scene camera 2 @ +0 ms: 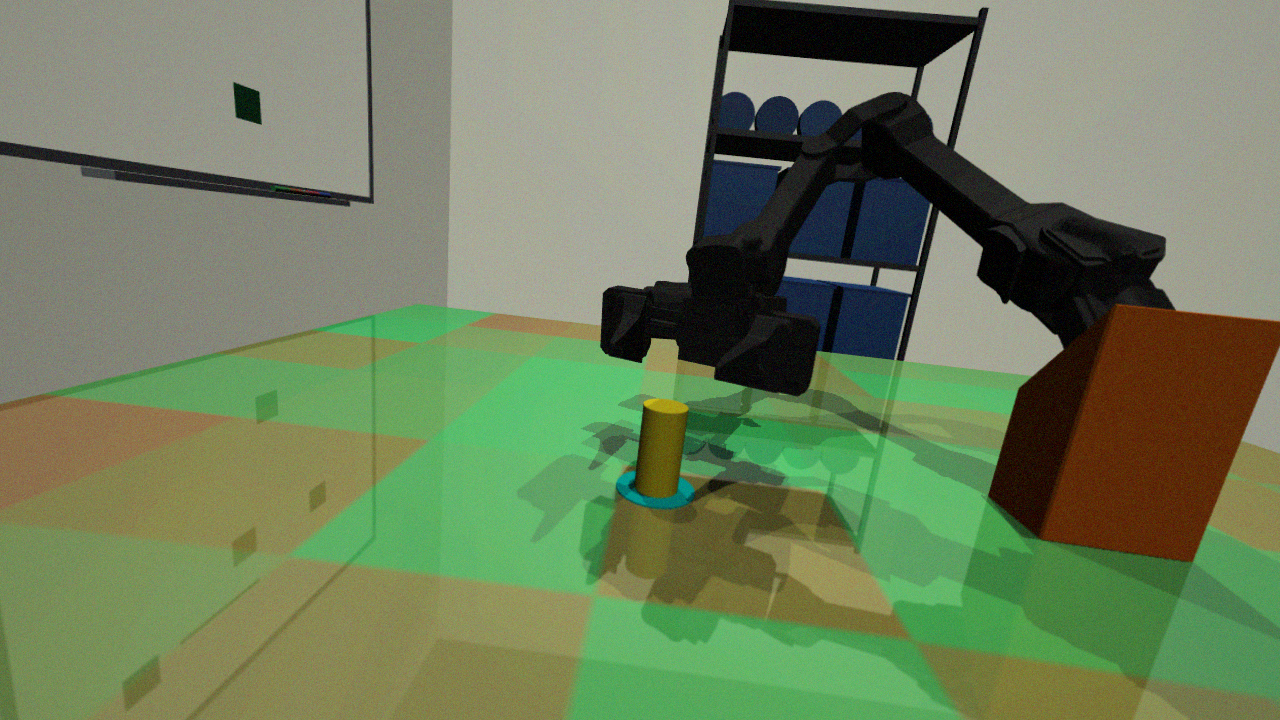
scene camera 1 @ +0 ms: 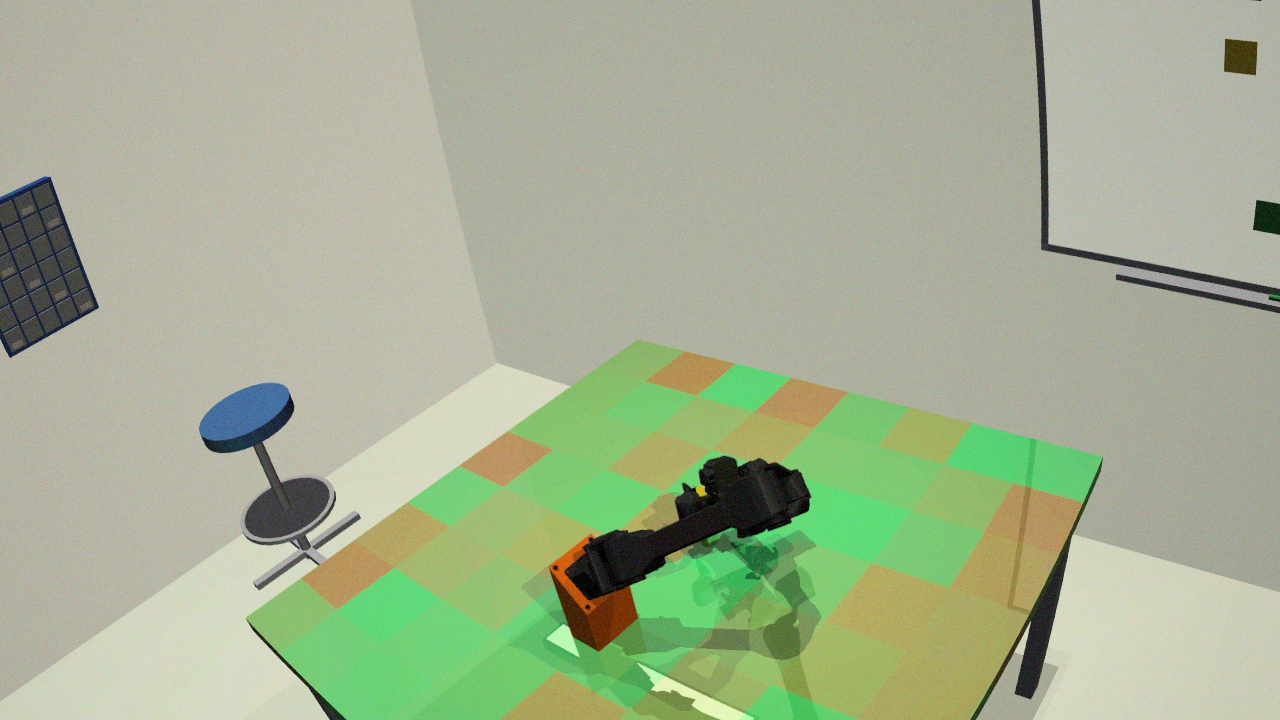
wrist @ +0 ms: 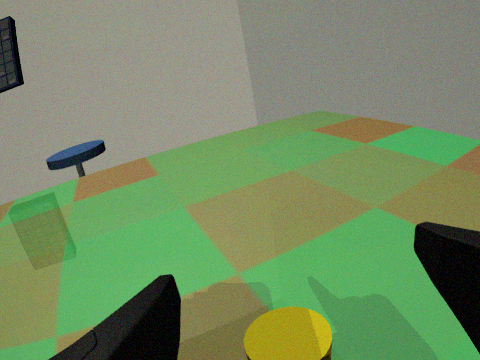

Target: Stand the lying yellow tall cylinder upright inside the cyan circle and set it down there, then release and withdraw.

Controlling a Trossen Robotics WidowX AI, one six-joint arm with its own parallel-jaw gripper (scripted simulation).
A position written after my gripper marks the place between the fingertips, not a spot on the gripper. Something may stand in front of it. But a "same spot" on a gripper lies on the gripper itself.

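I can find my gripper in the wrist view, in scene camera 1 and in scene camera 2 (661,361). When I look at one spot on my gripper, (scene camera 1: 687,485) and (wrist: 152,317) are that same spot.
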